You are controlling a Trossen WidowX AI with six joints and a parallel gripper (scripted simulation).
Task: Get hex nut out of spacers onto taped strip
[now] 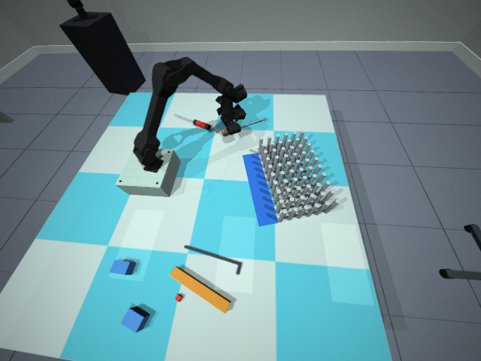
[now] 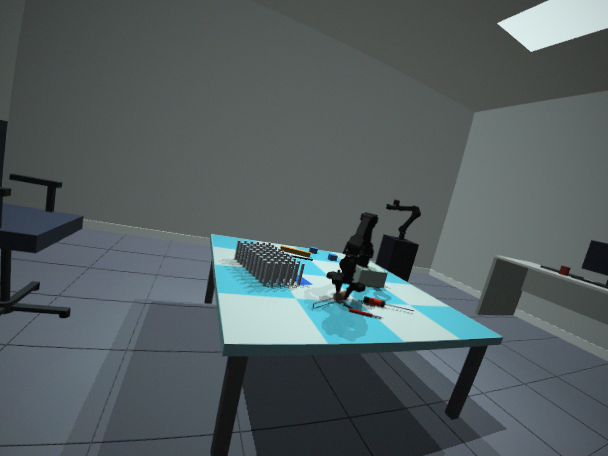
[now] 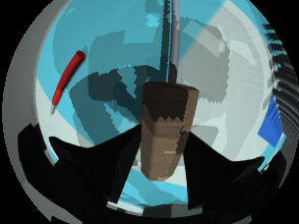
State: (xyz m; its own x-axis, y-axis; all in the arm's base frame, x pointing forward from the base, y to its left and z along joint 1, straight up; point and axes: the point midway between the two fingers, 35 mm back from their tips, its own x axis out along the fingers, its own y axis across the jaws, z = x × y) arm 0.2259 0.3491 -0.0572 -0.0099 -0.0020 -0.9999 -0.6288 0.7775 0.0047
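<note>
Now: the wooden-handled tool 8 cm ahead of my gripper tip, 7 cm to the left of it and 1 cm above it. Also, from my gripper tip: blue taped strip 22 cm ahead, 28 cm to the right; orange flat bar 12 cm ahead, 72 cm to the right, 1 cm above; small red screwdriver 9 cm behind, 15 cm to the left.
</note>
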